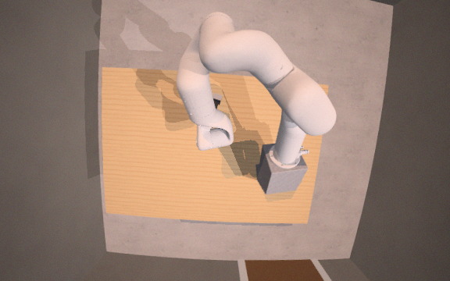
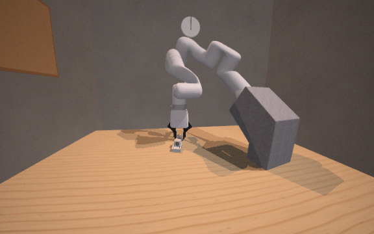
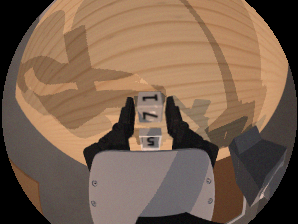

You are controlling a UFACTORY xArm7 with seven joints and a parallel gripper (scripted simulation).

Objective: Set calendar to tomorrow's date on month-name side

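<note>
My gripper is now 100 mm to the right of the white calendar tray, 40 mm short of it and 20 mm above it.
</note>
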